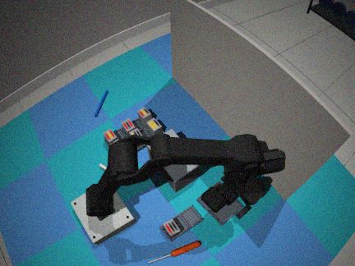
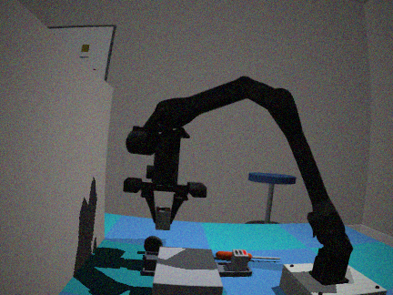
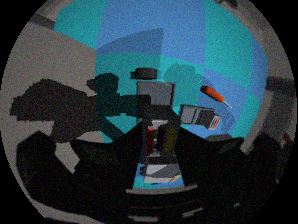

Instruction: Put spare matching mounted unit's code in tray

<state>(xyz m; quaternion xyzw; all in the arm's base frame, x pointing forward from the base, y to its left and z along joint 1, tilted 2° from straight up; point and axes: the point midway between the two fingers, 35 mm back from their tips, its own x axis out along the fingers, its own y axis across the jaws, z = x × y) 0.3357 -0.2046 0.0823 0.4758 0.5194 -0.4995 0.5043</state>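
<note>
Now: the dark grey flat tray 11 cm below my gripper tip and 1 cm behind it. Also, from my gripper tip: grey spare: 2 cm above; then blue pen: 62 cm to the left, 11 cm below, 11 cm behind; then tall grey wall panel: 20 cm to the left, 20 cm ahead, 11 cm above.
</note>
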